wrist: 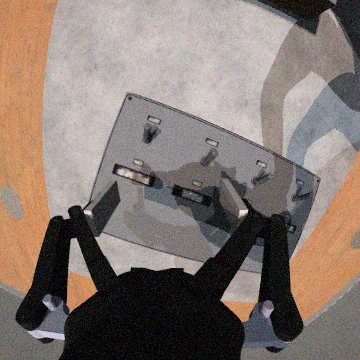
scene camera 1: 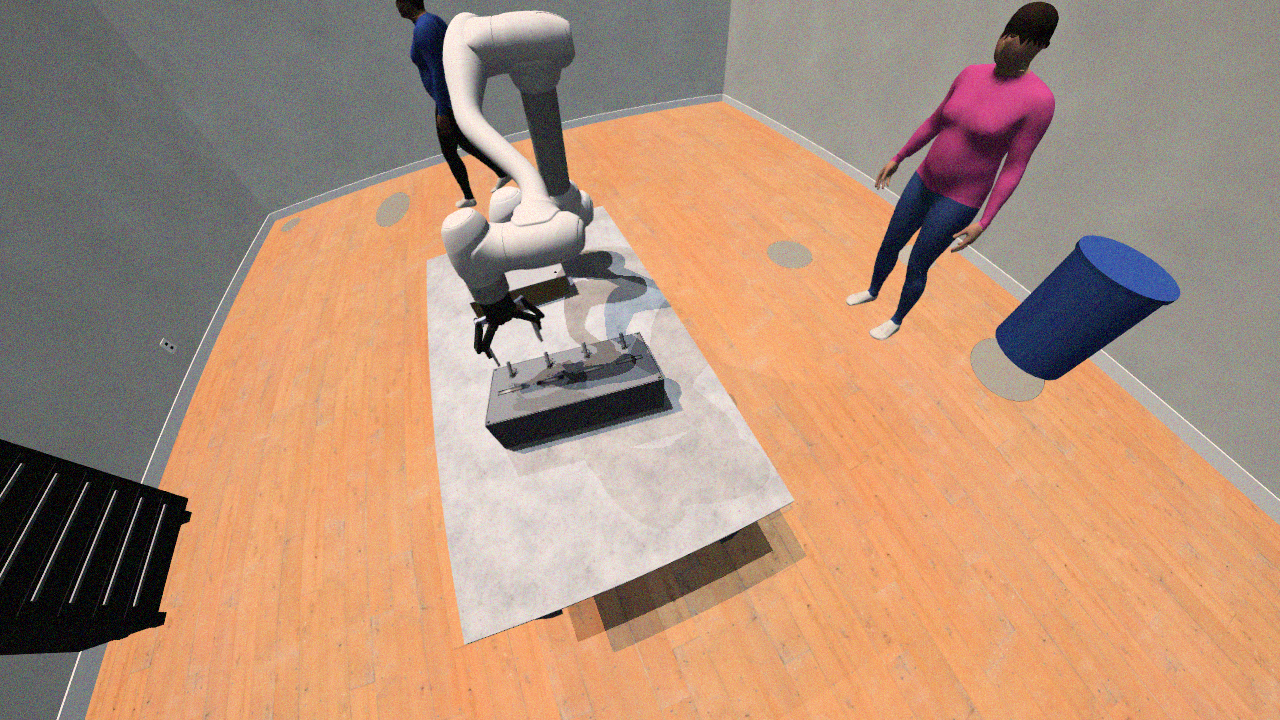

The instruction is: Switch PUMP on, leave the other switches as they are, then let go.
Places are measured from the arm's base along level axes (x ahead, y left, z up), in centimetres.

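Where they show: gripper, fingertip midpoint: (wrist: 168,189) (scene camera 1: 519,350).
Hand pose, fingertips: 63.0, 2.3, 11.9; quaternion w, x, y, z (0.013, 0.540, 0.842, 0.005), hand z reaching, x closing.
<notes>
Each offset is from my fingertips to the top centre of the thing, as dx, dy, dz. "spot": to the spot under its first point. Level surfaces: height alone.
The grey switch box (scene camera 1: 577,407) (wrist: 165,250) lies on the pale table, with a row of upright levers on its top. The end lever @(-3.0, -6.3, -8.9) (scene camera 1: 511,368) (wrist: 151,132), at the left in both views, stands above the left name plate @(spot: +5.2, -5.6, -10.4) (wrist: 134,175), taken as PUMP; its lettering is blurred now. Three more levers stand to its right, the nearest one @(-3.6, +5.7, -8.9) (scene camera 1: 548,360) (wrist: 209,156) beside it. Which way the levers are set is too small to tell. My gripper (scene camera 1: 519,350) (wrist: 168,189) is open and empty, above the box's left part, its fingers apart from the levers.
A low box (scene camera 1: 547,290) lies on the table @(dz -21.5) (scene camera 1: 572,537) behind the switch box, near the arm. A person in pink (scene camera 1: 993,125) and a blue barrel (scene camera 1: 1074,313) are at the right. A person in blue (scene camera 1: 429,53) is behind the arm. A black slatted object (scene camera 1: 80,546) is at the left.
</notes>
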